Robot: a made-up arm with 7 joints.
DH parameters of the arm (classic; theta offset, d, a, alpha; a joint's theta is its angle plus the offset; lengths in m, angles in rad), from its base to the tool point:
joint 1: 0 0.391 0 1.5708
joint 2: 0 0.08 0 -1.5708
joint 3: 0 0.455 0.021 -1.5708
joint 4: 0 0.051 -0.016 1.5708
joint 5: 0 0.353 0 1.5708
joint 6: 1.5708 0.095 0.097 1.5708
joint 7: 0 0.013 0 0
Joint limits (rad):
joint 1: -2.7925..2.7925
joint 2: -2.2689..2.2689
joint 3: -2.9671..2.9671
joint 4: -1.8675..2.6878
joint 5: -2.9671..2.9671
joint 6: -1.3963..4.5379
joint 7: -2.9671..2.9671
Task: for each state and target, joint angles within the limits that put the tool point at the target. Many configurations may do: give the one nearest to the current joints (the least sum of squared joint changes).
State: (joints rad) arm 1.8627 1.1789 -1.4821 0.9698 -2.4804 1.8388 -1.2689
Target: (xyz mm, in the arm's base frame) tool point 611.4 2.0 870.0
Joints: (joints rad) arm 2.4003 1.0233 -1.6033 1.0312 -2.4967 1.6800 -1.2689
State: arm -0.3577 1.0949 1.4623 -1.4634 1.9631 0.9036 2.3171
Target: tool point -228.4 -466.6 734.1
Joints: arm 0.0230 0.8260 1.7151 -1.8675 1.5300 1.1204 2.3171
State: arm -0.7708 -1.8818 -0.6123 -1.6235 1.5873 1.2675 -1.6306
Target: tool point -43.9 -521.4 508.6
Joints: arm -1.5271 -2.0914 -0.2221 -1.8675 1.2917 1.4524 -1.6306
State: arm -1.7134 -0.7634 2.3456 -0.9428 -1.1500 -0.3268 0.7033
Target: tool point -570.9 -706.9 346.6
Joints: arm -2.0207 -1.5142 2.2880 -0.1704 -1.2895 0.0003 0.7033
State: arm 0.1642 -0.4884 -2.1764 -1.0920 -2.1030 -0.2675 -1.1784
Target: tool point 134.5 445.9 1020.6
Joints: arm 0.7692 -0.3266 -1.9122 -0.6889 -2.0731 -0.1842 -1.1784
